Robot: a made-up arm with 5 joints. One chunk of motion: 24 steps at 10 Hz.
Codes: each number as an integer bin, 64 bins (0 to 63) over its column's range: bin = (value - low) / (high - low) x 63, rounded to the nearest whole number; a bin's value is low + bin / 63 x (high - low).
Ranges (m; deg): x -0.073..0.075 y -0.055..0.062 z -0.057..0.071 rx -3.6..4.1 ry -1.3..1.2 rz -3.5..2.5
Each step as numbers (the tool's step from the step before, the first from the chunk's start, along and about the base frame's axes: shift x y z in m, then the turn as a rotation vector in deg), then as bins.
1 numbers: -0.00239 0.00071 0.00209 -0.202 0.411 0.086
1 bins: 30 30 29 28 43 38
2 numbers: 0.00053 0.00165 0.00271 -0.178 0.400 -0.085
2 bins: 31 31 29 28 43 36
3 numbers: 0.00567 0.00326 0.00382 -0.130 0.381 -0.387
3 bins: 33 31 30 28 42 33
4 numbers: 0.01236 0.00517 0.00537 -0.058 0.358 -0.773
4 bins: 36 32 31 29 42 29
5 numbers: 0.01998 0.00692 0.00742 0.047 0.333 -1.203
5 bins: 40 33 32 30 41 24
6 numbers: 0.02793 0.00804 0.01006 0.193 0.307 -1.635
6 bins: 43 34 33 31 40 20
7 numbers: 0.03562 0.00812 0.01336 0.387 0.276 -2.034
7 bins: 46 34 35 33 40 15
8 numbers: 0.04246 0.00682 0.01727 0.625 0.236 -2.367
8 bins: 49 33 37 35 39 12
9 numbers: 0.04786 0.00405 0.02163 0.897 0.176 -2.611
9 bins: 51 32 39 37 37 9
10 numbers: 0.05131 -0.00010 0.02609 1.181 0.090 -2.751
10 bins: 53 30 41 39 35 8
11 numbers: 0.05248 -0.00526 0.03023 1.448 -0.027 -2.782
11 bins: 53 27 43 41 32 8
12 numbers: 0.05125 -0.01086 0.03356 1.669 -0.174 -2.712
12 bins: 53 24 45 43 28 8
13 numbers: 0.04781 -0.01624 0.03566 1.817 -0.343 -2.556
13 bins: 51 21 46 44 24 10
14 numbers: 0.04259 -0.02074 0.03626 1.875 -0.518 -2.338
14 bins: 49 18 46 45 20 12
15 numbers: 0.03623 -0.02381 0.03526 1.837 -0.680 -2.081
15 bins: 46 17 45 44 16 15
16 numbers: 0.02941 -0.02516 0.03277 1.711 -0.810 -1.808
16 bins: 44 16 44 43 12 18
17 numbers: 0.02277 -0.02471 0.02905 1.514 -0.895 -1.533
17 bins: 41 16 42 42 10 21
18 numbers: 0.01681 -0.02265 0.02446 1.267 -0.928 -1.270
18 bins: 38 17 40 40 9 23
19 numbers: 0.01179 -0.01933 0.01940 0.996 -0.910 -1.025
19 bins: 36 19 38 38 10 26
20 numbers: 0.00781 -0.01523 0.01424 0.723 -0.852 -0.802
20 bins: 34 21 35 35 11 28
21 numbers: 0.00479 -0.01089 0.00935 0.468 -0.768 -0.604
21 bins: 33 24 33 33 13 30
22 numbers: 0.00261 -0.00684 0.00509 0.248 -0.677 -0.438
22 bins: 32 26 31 31 16 32
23 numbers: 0.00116 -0.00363 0.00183 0.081 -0.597 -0.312
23 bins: 32 28 29 30 18 33
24 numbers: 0.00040 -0.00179 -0.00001 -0.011 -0.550 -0.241
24 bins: 31 29 28 29 19 34
